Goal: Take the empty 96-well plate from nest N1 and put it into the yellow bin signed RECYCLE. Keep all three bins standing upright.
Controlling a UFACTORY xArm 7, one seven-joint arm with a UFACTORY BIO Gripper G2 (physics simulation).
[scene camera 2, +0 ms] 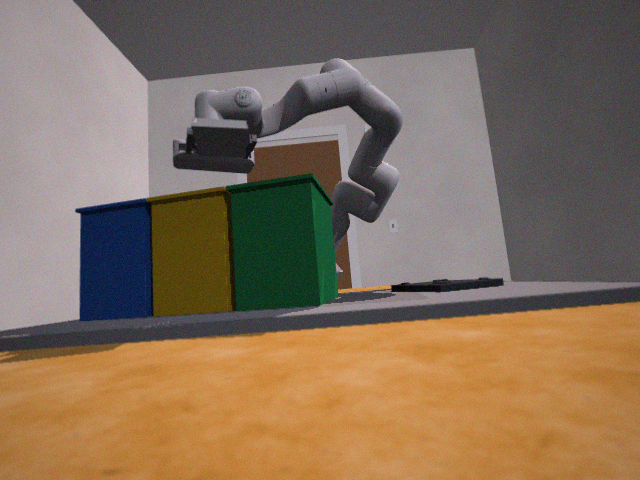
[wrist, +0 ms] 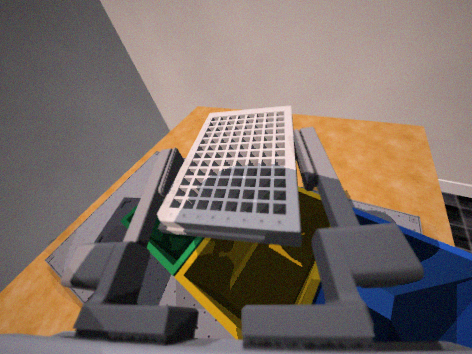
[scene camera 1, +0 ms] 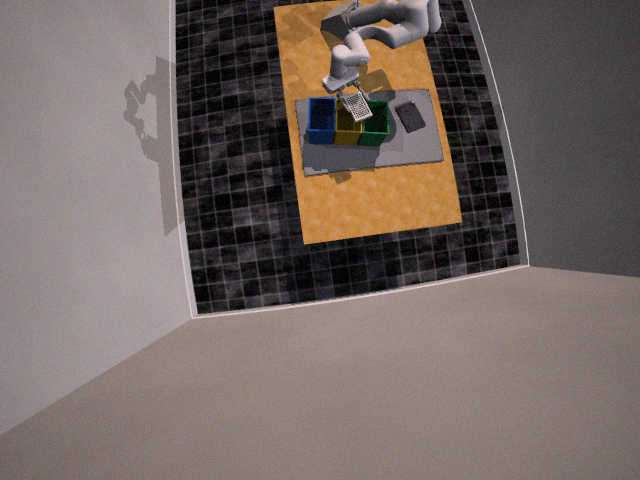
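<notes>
On scene camera 2 I can see my gripper (scene camera 2: 223,135), along with a blue bin (scene camera 2: 116,274) and a yellow bin (scene camera 2: 192,236). Scene camera 1 has the blue bin (scene camera 1: 321,116) too, and my gripper (scene camera 1: 359,106). In the wrist view there's my gripper (wrist: 234,146) as well.
</notes>
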